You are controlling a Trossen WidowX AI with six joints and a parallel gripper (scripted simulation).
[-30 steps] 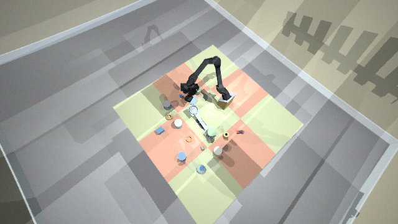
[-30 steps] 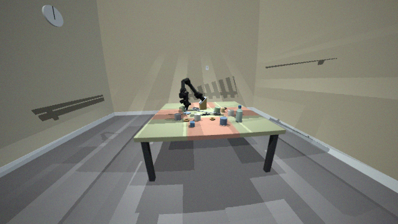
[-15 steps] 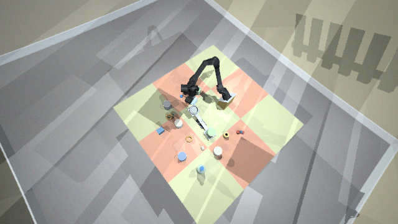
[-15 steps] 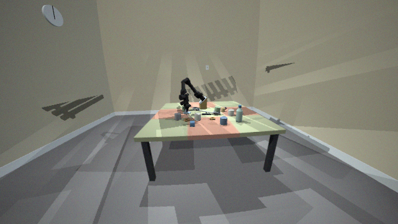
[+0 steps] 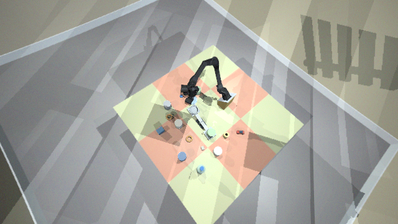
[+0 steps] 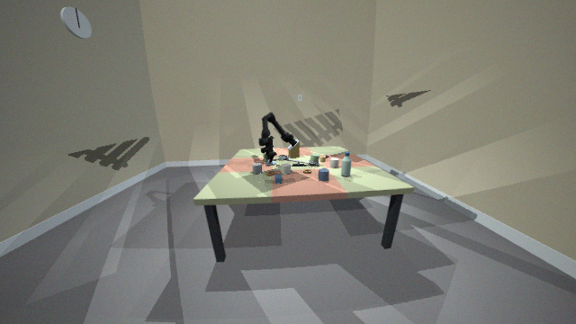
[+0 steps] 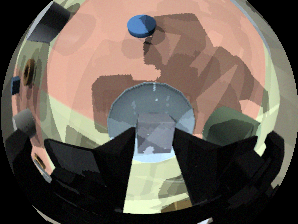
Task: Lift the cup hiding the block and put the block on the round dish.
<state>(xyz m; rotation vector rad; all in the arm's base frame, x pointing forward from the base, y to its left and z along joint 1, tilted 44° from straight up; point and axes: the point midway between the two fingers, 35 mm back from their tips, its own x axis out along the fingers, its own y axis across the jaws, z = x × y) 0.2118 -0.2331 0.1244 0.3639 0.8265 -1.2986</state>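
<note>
Right now my gripper tip is right at the grey block. Also, from my gripper tip: blue cube (43 cm ahead, 5 cm to the left); then grey cylinder (23 cm ahead, 9 cm to the right, 2 cm above); then pale blue round dish (2 cm below).
</note>
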